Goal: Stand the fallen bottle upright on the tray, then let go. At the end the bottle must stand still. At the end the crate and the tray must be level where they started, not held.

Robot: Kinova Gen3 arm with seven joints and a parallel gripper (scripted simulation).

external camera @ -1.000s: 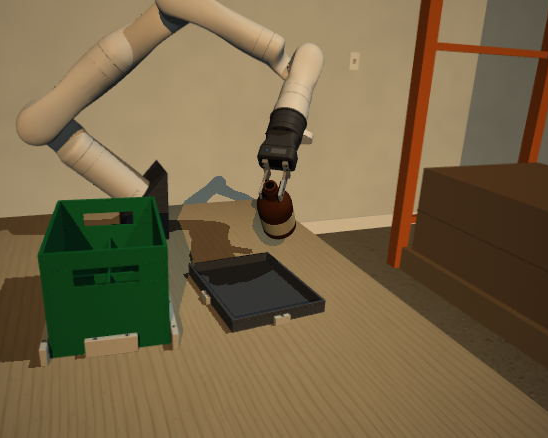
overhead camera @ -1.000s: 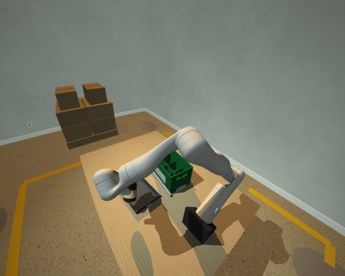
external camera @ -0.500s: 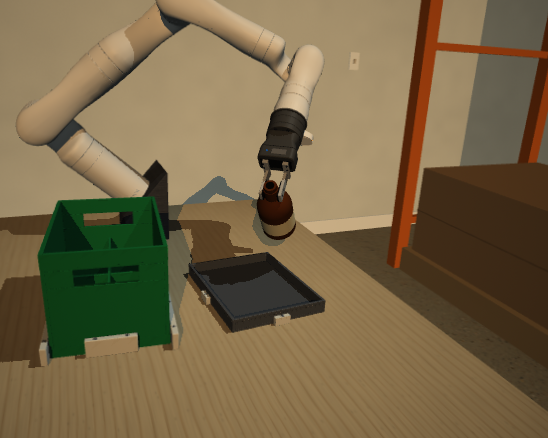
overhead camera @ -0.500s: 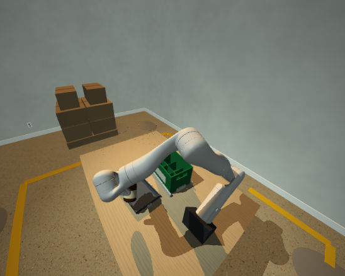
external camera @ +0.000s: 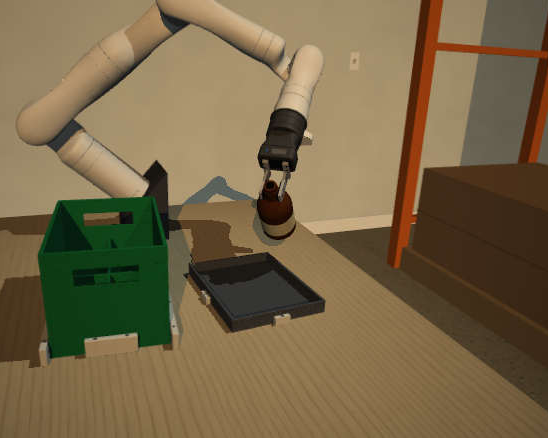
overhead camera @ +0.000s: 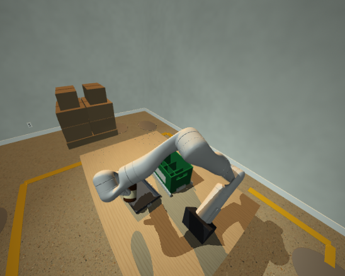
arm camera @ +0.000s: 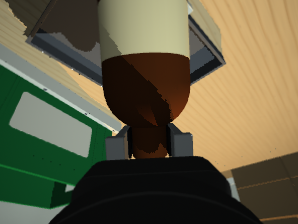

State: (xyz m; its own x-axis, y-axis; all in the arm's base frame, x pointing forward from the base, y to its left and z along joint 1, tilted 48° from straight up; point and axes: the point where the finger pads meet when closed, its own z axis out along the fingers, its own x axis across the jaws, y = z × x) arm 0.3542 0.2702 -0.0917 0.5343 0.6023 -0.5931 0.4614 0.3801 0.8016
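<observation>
The brown bottle lies 20 mm behind my hand, 20 mm to the left of it and 40 mm below it. From my hand the other things lie so: dark tray 30 mm ahead, 40 mm to the right, 190 mm below; then green crate 40 mm ahead, 310 mm to the right, 120 mm below.
</observation>
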